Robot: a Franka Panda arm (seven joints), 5 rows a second.
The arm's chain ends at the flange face. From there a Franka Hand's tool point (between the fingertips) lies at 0.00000 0.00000 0.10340 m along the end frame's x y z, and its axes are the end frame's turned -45 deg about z.
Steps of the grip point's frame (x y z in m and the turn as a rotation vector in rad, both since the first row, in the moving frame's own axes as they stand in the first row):
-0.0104, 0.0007, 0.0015, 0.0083, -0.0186, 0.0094
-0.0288, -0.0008, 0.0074, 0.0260, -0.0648, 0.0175
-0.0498, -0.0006, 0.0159, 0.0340, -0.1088, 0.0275
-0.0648, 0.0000, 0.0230, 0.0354, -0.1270, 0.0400
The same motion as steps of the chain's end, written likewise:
-0.0049, 0.0071, 0.0015, -0.0073, -0.0190, 0.0094
-0.0143, 0.0170, 0.0077, -0.0274, -0.0642, 0.0175
-0.0251, 0.0295, 0.0166, -0.0529, -0.1010, 0.0275
-0.0339, 0.0394, 0.0239, -0.0648, -0.1148, 0.0400

